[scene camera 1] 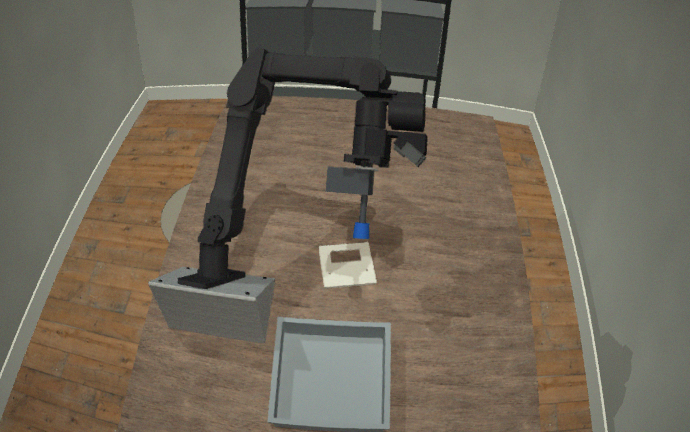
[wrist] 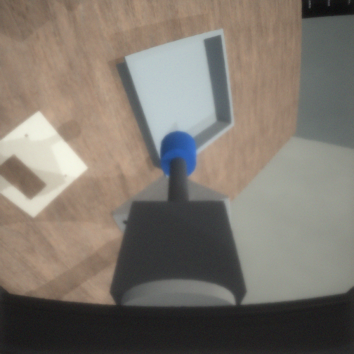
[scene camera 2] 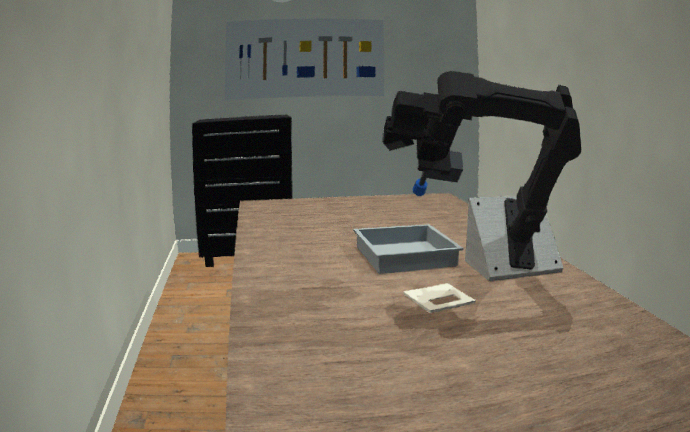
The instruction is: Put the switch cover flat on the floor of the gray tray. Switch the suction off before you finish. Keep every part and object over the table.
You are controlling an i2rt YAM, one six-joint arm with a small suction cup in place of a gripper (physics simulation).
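The switch cover (scene camera 1: 333, 274) (scene camera 2: 418, 294) (wrist: 66, 160), a thin cream square plate with a rectangular opening and two small holes, lies flat on the table beside the tray. The gray tray (scene camera 1: 387, 376) (scene camera 2: 417, 262) (wrist: 228, 85) is a shallow open box with low walls, and its floor is bare. My gripper, a blue suction cup (scene camera 1: 361, 231) (scene camera 2: 419, 187) (wrist: 178, 150) on a thin dark rod, hangs high above the table, apart from both the cover and the tray. Its tip holds no object.
The arm's base stands on a gray wedge-shaped block (scene camera 1: 218, 312) (scene camera 2: 486, 246) next to the tray. The wooden table (scene camera 1: 458, 330) (scene camera 2: 315, 356) (wrist: 265, 90) has side edges with floor beyond them. A black drawer cabinet (scene camera 2: 241, 147) stands behind the table in scene camera 2.
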